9 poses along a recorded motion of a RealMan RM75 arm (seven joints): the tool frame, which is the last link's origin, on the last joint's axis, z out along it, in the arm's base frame.
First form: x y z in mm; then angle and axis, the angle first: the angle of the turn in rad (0 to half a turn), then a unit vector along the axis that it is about.
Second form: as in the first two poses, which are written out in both.
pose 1, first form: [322.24 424.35 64.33 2.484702 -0.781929 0.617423 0.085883]
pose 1, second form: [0.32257 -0.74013 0.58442 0.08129 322.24 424.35 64.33]
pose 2, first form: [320.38 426.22 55.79 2.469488 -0.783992 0.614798 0.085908]
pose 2, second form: [0.32976 -0.74014 0.58041 0.08110 320.38 426.22 55.79]
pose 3, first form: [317.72 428.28 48.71 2.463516 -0.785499 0.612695 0.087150]
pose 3, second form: [0.33258 -0.74078 0.57782 0.08219 317.72 428.28 48.71]
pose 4, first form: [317.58 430.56 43.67 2.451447 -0.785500 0.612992 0.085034]
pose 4, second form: [0.33827 -0.73920 0.57686 0.08002 317.58 430.56 43.67]
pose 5, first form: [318.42 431.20 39.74 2.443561 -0.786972 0.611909 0.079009]
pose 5, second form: [0.34197 -0.73953 0.57502 0.07425 318.42 431.20 39.74]
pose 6, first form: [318.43 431.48 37.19 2.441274 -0.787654 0.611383 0.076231]
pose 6, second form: [0.34305 -0.73986 0.57428 0.07161 318.43 431.48 37.19]
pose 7, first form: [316.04 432.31 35.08 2.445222 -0.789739 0.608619 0.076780]
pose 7, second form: [0.34119 -0.74235 0.57210 0.07217 316.04 432.31 35.08]
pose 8, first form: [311.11 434.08 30.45 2.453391 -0.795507 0.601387 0.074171]
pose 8, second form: [0.33735 -0.74887 0.56613 0.06982 311.11 434.08 30.45]
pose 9, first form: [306.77 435.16 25.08 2.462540 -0.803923 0.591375 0.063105]
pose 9, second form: [0.33304 -0.75803 0.55762 0.05950 306.77 435.16 25.08]
